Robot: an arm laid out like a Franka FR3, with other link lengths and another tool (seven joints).
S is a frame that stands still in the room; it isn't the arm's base.
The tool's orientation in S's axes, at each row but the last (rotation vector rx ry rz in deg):
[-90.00, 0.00, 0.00]
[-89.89, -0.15, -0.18]
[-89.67, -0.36, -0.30]
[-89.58, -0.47, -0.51]
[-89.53, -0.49, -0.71]
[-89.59, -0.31, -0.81]
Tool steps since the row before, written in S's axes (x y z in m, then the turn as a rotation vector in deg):
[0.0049, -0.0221, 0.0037, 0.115, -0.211, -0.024]
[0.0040, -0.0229, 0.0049, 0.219, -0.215, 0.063]
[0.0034, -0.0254, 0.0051, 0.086, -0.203, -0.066]
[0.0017, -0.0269, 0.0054, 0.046, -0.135, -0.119]
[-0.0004, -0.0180, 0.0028, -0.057, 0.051, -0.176]
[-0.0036, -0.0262, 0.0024, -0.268, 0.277, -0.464]
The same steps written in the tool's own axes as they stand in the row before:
[0.0049, -0.0037, -0.0221, 0.115, 0.024, -0.211]
[0.0040, -0.0049, -0.0229, 0.219, -0.063, -0.215]
[0.0034, -0.0052, -0.0254, 0.085, 0.065, -0.203]
[0.0018, -0.0056, -0.0269, 0.045, 0.119, -0.136]
[-0.0003, -0.0030, -0.0180, -0.059, 0.176, 0.049]
[-0.0034, -0.0026, -0.0262, -0.275, 0.463, 0.272]

